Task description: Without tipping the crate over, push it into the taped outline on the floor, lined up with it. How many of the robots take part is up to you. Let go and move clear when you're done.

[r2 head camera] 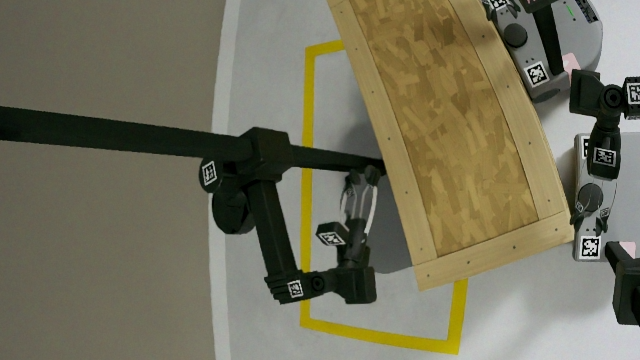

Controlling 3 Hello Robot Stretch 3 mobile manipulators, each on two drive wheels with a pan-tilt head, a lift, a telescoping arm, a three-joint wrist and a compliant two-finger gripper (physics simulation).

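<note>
The wooden crate [465,140] stands upright and turned relative to the yellow taped outline [307,225]. It hides part of the outline; its floor edges are hidden. My r2 gripper [589,224] hangs open over my base, beside the crate's lower right corner in the view. Another robot's gripper [363,175] hangs left of the crate, over the outline area; its fingertips look close together. The third robot's gripper [502,10] is partly cut off at the top, by the crate's right edge. Which of these two is r1 or r3 cannot be told.
A black mast [125,130] rises from behind the crate, its base hidden. Another robot's grey base [582,42] stands close to the crate's upper right side. My base [625,200] is at the right edge. A pale strip [220,200] borders the brown wall [100,250] at left.
</note>
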